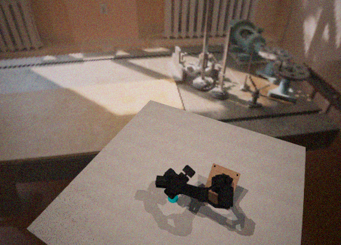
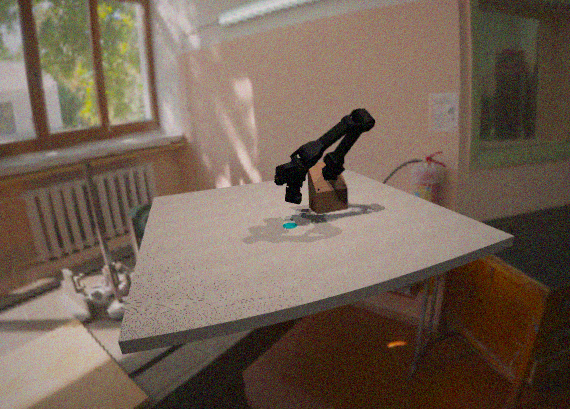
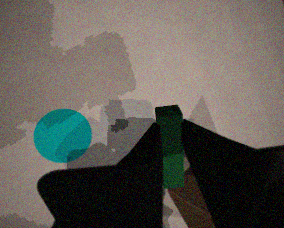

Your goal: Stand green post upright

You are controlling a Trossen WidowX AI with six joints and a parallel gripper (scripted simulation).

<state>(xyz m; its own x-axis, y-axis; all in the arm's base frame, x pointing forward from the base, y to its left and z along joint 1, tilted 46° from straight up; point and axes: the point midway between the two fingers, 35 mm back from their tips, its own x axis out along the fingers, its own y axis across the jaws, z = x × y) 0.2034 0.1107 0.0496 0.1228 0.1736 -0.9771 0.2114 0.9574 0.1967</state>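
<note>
The cyan circle is 2 cm ahead of my gripper tip, 6 cm to the left of it and 11 cm below it. Also, from my gripper tip: green post: 2 cm behind, 1 cm below.
</note>
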